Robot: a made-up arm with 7 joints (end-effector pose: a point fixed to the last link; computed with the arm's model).
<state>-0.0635 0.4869 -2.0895 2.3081 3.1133 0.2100 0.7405</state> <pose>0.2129 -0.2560 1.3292 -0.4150 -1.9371 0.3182</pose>
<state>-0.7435 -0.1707 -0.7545 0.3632 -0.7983 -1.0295 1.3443</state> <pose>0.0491 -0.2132 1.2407 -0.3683 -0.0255 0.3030</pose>
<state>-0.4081 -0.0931 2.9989 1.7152 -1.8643 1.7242 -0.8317</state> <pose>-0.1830 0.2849 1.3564 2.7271 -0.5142 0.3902</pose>
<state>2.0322 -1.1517 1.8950 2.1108 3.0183 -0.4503 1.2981</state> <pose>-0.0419 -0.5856 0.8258 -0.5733 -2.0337 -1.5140</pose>
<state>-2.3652 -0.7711 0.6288 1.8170 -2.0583 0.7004 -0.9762</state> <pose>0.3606 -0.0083 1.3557 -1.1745 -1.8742 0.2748</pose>
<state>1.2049 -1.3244 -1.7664 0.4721 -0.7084 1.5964 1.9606</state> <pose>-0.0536 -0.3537 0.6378 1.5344 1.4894 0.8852</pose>
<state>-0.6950 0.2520 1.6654 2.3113 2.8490 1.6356 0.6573</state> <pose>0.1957 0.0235 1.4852 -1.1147 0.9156 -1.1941</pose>
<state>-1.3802 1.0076 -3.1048 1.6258 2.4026 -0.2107 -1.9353</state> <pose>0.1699 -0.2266 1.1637 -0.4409 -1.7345 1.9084</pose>
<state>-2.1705 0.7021 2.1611 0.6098 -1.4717 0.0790 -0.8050</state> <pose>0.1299 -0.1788 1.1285 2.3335 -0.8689 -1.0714</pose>
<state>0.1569 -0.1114 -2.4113 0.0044 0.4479 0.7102 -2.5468</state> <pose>-0.1136 -0.0056 0.9178 -0.5576 0.5875 1.8069</pose>
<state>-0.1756 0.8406 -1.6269 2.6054 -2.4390 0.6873 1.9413</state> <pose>0.6049 -0.2031 1.2115 -2.1026 1.9452 -1.2061</pose>
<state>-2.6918 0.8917 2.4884 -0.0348 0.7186 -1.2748 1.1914</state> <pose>-0.1995 -0.4214 0.9923 0.1843 -0.7819 0.1146</pose>
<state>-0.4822 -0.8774 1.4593 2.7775 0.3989 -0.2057 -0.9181</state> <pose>-0.4832 0.1985 1.3146 -2.2291 -1.6067 -0.1533</pose>
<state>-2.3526 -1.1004 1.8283 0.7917 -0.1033 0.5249 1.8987</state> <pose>0.4793 -0.0359 0.8909 0.0297 1.0493 -0.3979</pose>
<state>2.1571 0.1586 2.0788 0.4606 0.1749 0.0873 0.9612</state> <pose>-0.3133 -0.1853 1.0547 0.7105 -0.0140 -0.7727</pose>
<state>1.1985 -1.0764 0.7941 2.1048 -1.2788 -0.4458 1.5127</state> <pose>-0.4385 -0.5414 1.0814 1.0288 2.6677 -0.6253</pose>
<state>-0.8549 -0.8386 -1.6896 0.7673 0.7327 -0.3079 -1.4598</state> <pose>-0.4851 0.1804 0.8879 0.2289 0.9908 -0.4619</pose>
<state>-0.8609 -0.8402 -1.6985 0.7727 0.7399 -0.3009 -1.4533</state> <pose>-0.4838 0.1859 0.8848 0.2361 0.9720 -0.4785</pose>
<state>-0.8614 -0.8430 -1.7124 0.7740 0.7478 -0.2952 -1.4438</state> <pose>-0.4829 0.1901 0.8794 0.2455 0.9461 -0.4913</pose>
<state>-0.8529 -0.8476 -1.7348 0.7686 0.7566 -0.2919 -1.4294</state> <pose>-0.4826 0.1922 0.8704 0.2595 0.9089 -0.4977</pose>
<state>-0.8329 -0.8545 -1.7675 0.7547 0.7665 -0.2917 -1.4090</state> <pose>-0.4828 0.1916 0.8570 0.2796 0.8580 -0.4956</pose>
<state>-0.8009 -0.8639 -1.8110 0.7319 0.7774 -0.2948 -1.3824</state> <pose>-0.4831 0.1882 0.8394 0.3073 0.7935 -0.4841</pose>
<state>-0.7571 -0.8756 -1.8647 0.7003 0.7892 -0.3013 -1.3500</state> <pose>-0.4830 0.1822 0.8183 0.3439 0.7173 -0.4627</pose>
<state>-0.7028 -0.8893 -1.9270 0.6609 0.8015 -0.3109 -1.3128</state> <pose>-0.4819 0.1740 0.7948 0.3901 0.6330 -0.4316</pose>
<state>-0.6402 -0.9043 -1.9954 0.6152 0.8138 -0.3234 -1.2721</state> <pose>-0.4794 0.1645 0.7709 0.4460 0.5455 -0.3919</pose>
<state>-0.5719 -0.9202 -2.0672 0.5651 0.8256 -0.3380 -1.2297</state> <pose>-0.4754 0.1544 0.7478 0.5102 0.4595 -0.3452</pose>
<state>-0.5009 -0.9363 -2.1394 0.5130 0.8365 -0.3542 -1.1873</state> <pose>-0.4703 0.1445 0.7273 0.5807 0.3797 -0.2941</pose>
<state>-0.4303 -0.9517 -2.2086 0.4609 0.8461 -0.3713 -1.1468</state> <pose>-0.4647 0.1352 0.7102 0.6538 0.3101 -0.2408</pose>
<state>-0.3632 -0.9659 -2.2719 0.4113 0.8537 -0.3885 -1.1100</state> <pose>-0.4593 0.1267 0.6970 0.7251 0.2534 -0.1880</pose>
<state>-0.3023 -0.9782 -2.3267 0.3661 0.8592 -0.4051 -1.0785</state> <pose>-0.4546 0.1189 0.6875 0.7903 0.2108 -0.1378</pose>
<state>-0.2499 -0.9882 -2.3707 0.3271 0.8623 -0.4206 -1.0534</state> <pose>-0.4511 0.1117 0.6813 0.8448 0.1825 -0.0923</pose>
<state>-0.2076 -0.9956 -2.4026 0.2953 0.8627 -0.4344 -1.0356</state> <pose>-0.4489 0.1050 0.6777 0.8853 0.1673 -0.0521</pose>
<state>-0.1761 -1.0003 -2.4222 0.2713 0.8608 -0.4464 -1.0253</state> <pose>-0.4478 0.0986 0.6759 0.9105 0.1636 -0.0183</pose>
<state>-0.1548 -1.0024 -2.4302 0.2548 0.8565 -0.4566 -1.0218</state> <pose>-0.4479 0.0924 0.6754 0.9204 0.1697 0.0095</pose>
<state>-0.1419 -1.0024 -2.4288 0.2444 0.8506 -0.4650 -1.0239</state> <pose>-0.4488 0.0864 0.6758 0.9179 0.1828 0.0323</pose>
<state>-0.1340 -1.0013 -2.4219 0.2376 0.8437 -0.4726 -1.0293</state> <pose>-0.4500 0.0806 0.6767 0.9079 0.1999 0.0520</pose>
